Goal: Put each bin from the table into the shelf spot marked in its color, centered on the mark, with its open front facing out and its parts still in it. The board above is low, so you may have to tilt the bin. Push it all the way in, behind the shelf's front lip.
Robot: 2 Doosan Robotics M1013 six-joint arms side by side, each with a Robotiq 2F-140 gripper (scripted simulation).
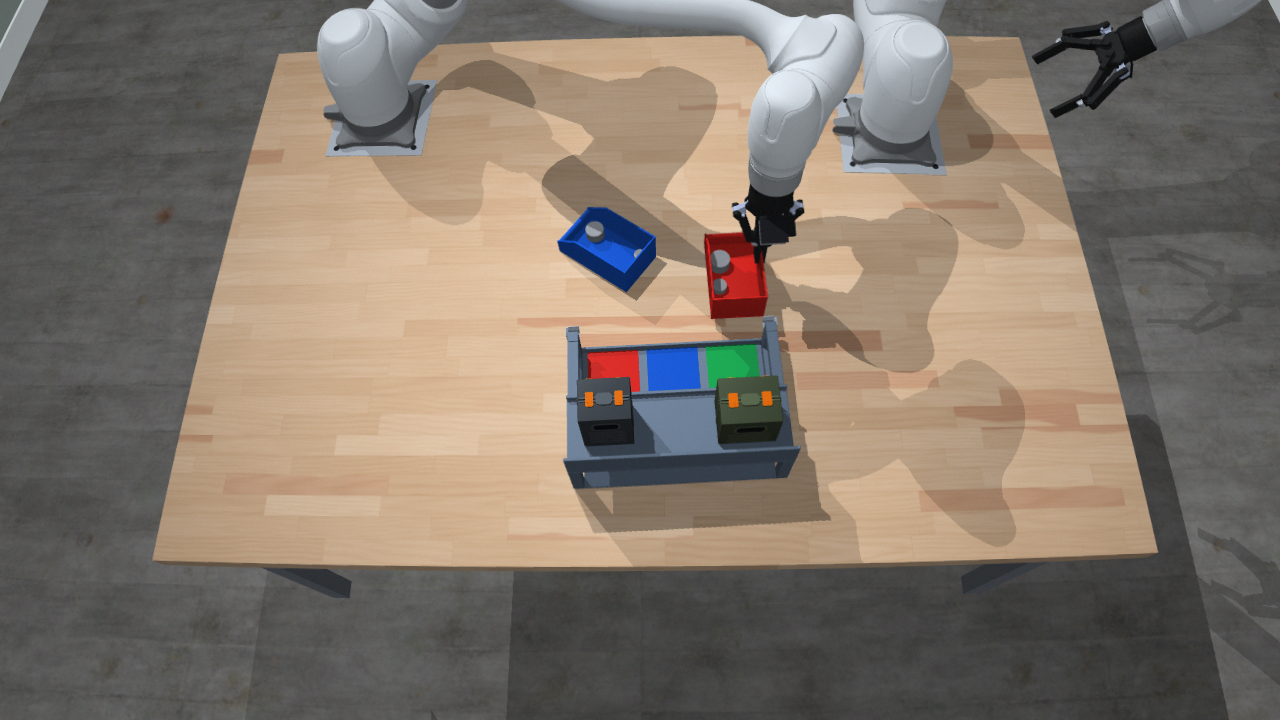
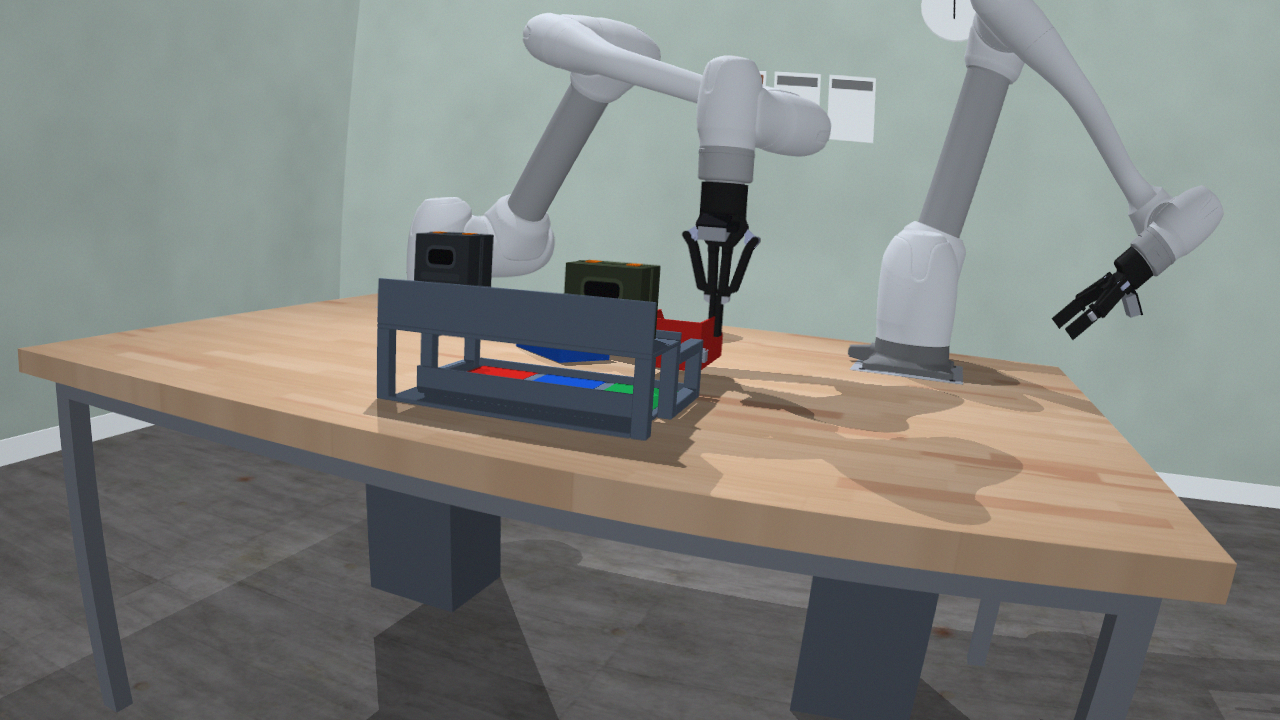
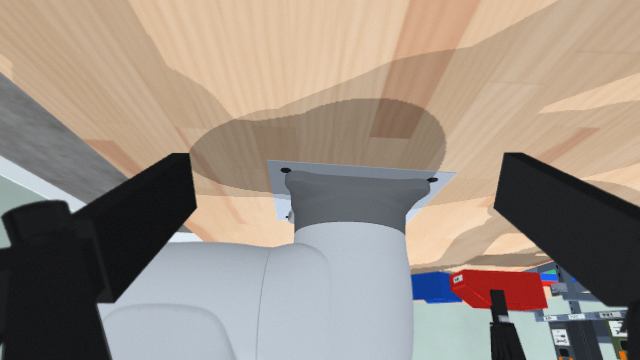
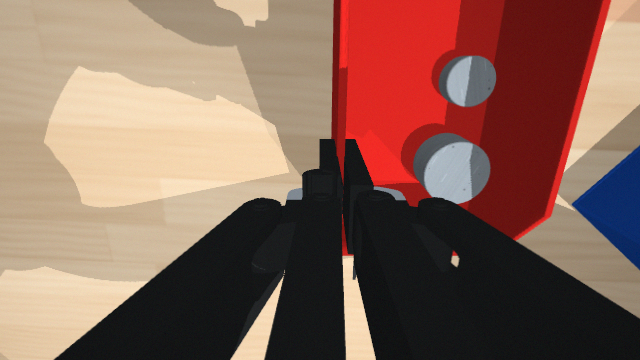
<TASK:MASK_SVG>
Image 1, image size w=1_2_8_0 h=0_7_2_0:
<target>my left gripper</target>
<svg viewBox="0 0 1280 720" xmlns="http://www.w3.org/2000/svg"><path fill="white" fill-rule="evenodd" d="M1142 16L1120 26L1114 32L1112 32L1113 28L1109 21L1098 25L1062 30L1062 37L1057 39L1055 44L1032 55L1037 65L1061 53L1066 48L1093 50L1098 56L1099 70L1084 93L1050 109L1050 113L1055 118L1078 107L1085 108L1089 106L1092 110L1096 109L1121 82L1130 78L1131 73L1125 67L1128 62L1136 61L1157 50L1146 30ZM1105 35L1103 39L1082 39L1086 37Z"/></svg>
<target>my right gripper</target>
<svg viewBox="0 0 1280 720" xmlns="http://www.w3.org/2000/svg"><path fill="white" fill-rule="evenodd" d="M750 185L749 193L744 203L732 203L733 217L739 221L746 242L751 242L754 246L755 264L759 263L761 250L763 263L765 263L767 248L772 245L760 246L759 216L763 216L763 211L781 211L783 215L787 215L788 222L794 222L805 213L804 205L801 199L793 200L794 191L784 197L770 197L759 193ZM746 210L756 217L754 230L751 230Z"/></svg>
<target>red bin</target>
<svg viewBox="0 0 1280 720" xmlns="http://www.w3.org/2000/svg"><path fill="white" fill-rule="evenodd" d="M705 233L704 249L711 319L764 316L768 294L762 250L759 263L755 264L753 257L754 246L745 241L743 233ZM718 278L722 278L727 282L727 290L721 295L715 294L713 288L713 281ZM719 249L727 251L731 258L729 269L722 274L714 273L711 268L710 255L713 251Z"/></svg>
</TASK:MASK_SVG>
